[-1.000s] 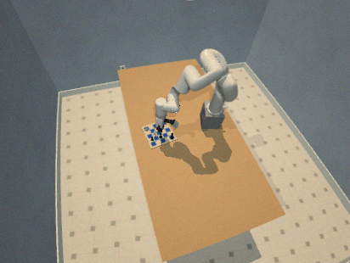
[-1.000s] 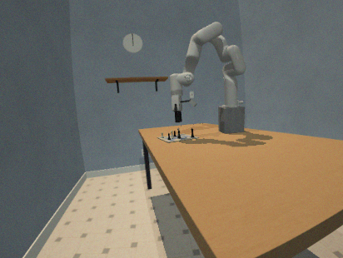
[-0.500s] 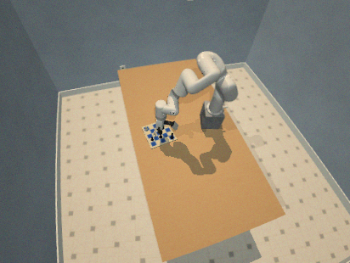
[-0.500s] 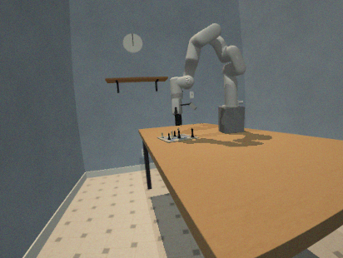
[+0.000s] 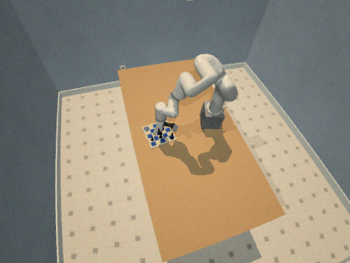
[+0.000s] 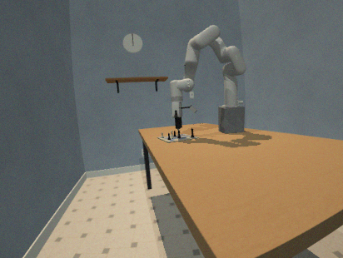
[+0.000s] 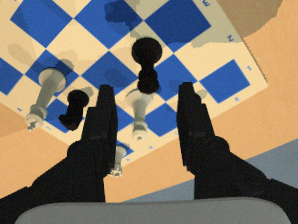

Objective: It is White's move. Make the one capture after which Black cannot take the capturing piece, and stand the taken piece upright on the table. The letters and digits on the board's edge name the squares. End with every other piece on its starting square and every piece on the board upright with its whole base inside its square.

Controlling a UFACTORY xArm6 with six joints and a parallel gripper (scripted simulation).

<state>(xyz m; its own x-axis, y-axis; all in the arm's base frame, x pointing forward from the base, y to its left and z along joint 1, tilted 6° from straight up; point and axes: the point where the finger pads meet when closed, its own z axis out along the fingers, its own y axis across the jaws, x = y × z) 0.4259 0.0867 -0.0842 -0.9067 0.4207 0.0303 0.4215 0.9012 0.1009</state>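
My gripper is now 6 cm above the white piece, 4 cm short of it and 3 cm to the left of it. Round my hand: black piece 7 cm ahead, 6 cm below, 1 cm to the left; then chessboard 9 cm below, 4 cm to the right, 1 cm ahead.
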